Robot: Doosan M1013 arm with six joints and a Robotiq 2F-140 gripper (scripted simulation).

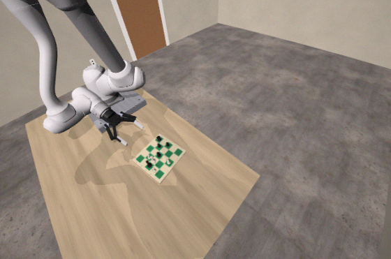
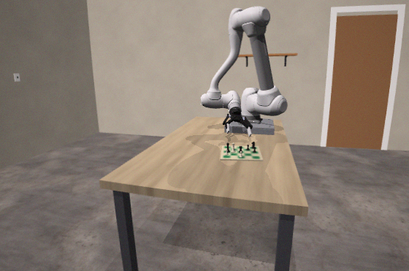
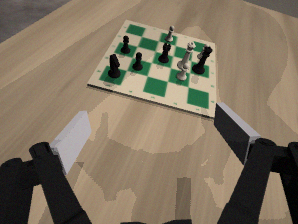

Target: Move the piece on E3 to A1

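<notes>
The tall white piece is 19 cm ahead of my hand, 1 cm to the left of it and 4 cm below it. Also, from my hand: green-and-cream chessboard (18 cm ahead, 5 cm to the left, 6 cm below).
</notes>
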